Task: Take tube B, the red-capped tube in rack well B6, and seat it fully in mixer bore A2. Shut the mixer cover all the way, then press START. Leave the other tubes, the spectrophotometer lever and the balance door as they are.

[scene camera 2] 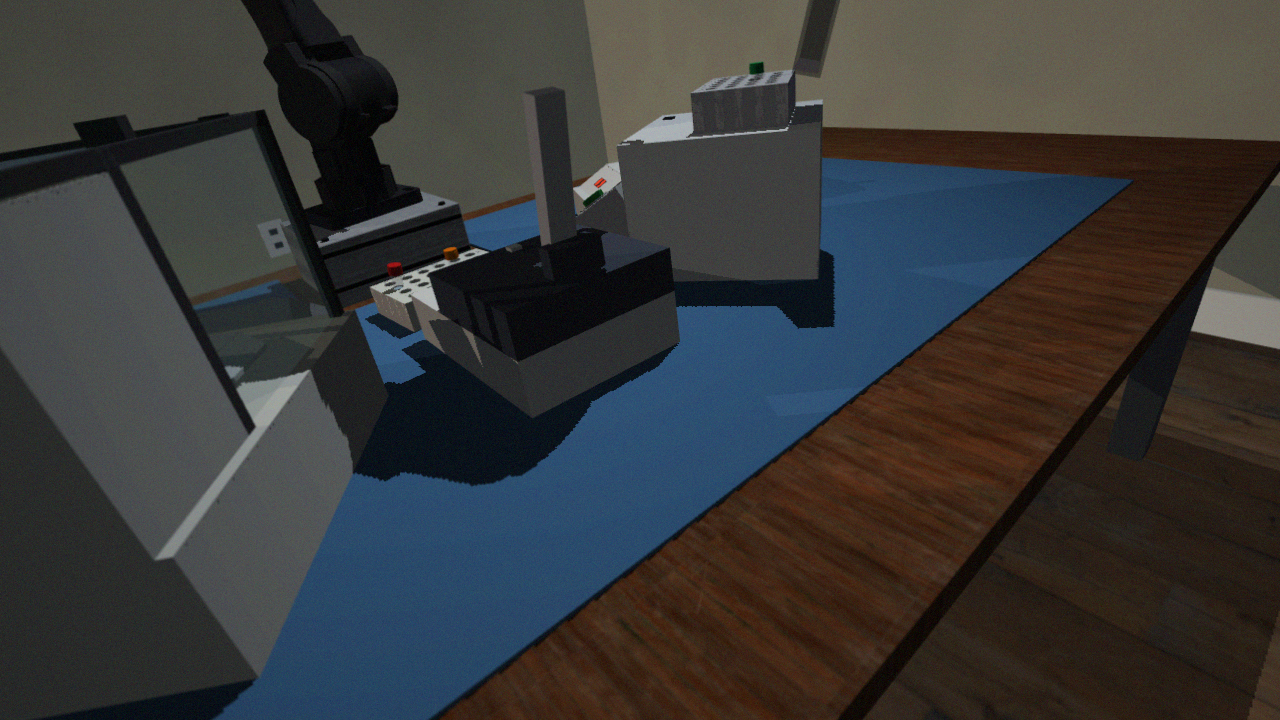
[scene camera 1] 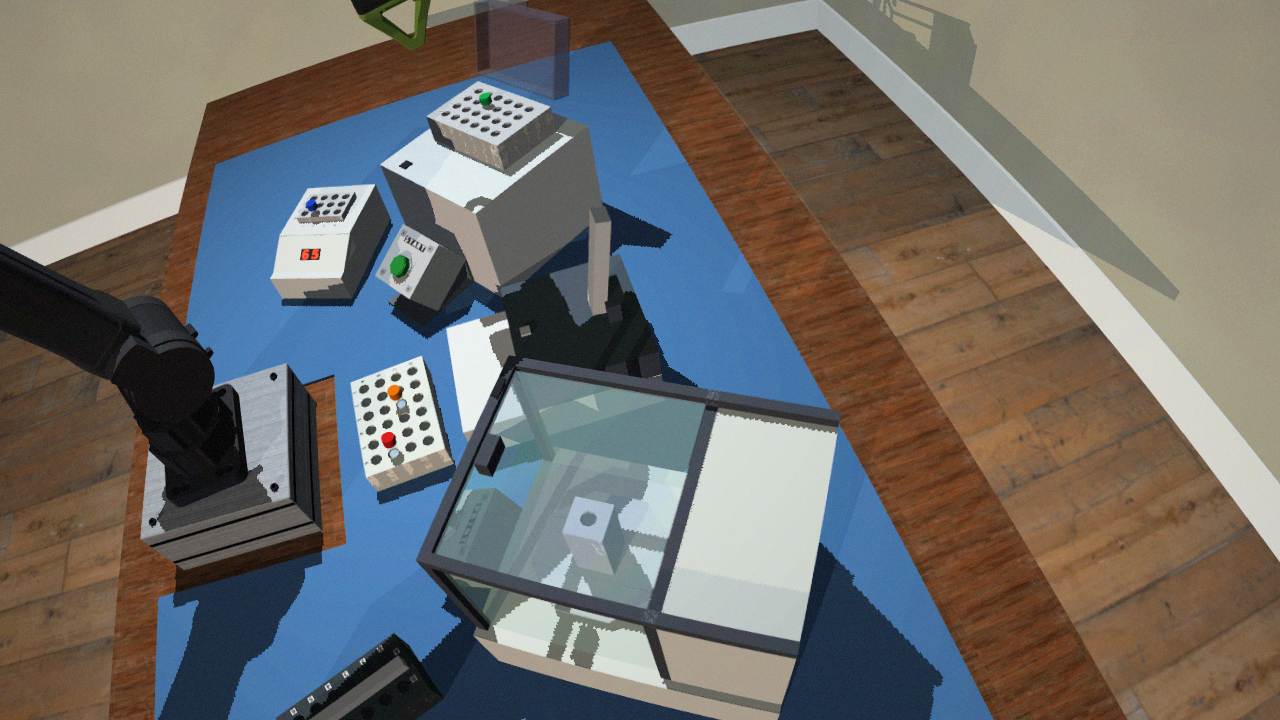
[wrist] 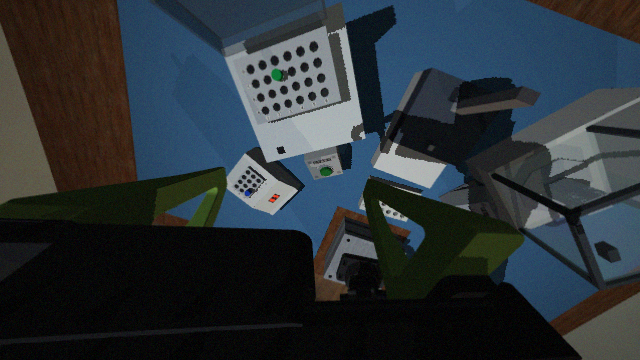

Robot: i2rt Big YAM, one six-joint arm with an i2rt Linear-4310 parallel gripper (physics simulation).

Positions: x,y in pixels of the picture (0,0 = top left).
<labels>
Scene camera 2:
mixer cover: 816,32
glass-walled enclosure: 191,399
spectrophotometer: 540,321
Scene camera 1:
mixer cover: 530,52
glass-walled enclosure: 657,541
spectrophotometer: 588,316
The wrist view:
my gripper: 299,181
mixer cover: 227,34
glass-walled enclosure: 561,181
spectrophotometer: 440,118
</labels>
